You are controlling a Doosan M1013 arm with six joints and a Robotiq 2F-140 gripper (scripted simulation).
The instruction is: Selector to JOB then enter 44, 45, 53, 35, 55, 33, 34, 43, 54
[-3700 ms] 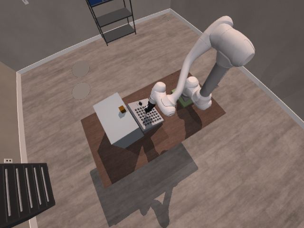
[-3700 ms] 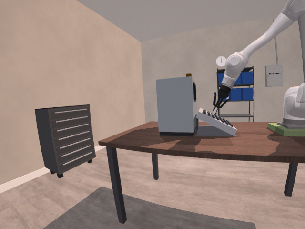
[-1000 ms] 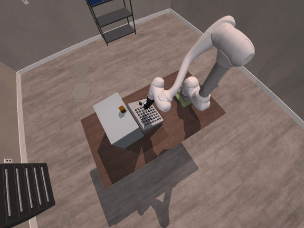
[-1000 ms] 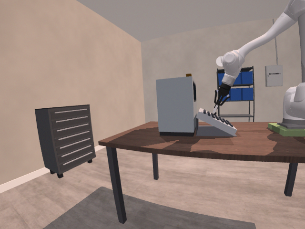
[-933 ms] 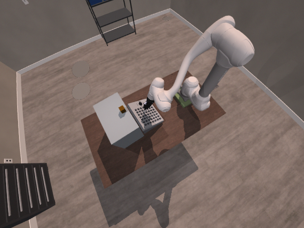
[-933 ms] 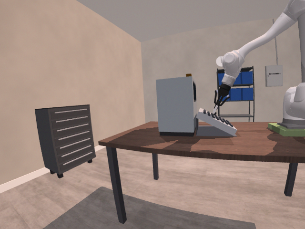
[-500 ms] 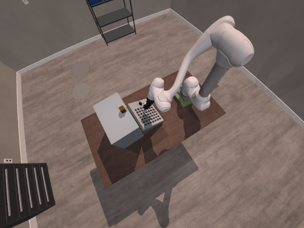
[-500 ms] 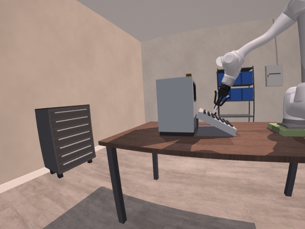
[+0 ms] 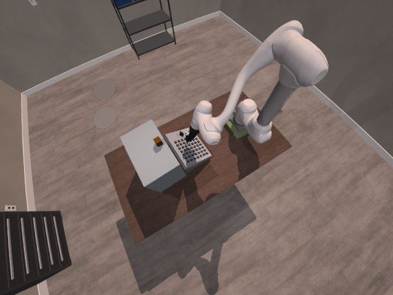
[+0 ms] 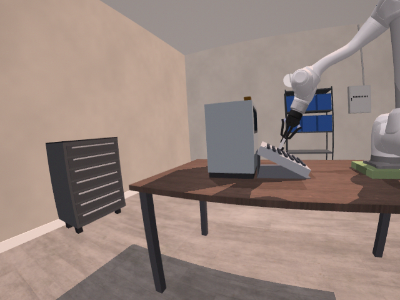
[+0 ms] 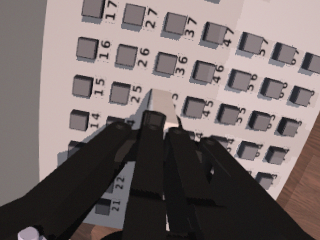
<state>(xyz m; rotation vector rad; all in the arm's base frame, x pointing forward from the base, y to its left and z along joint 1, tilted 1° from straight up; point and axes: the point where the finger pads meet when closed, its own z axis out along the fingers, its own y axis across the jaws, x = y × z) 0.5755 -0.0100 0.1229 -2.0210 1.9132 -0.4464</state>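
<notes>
Now: the key 44 1 cm behind my hand, 3 cm to the left of it and 5 cm below it. The rest, counted from my hand: black selector knob 13 cm to the right, 5 cm below; sloped keypad 1 cm ahead, 1 cm to the right, 9 cm below.
</notes>
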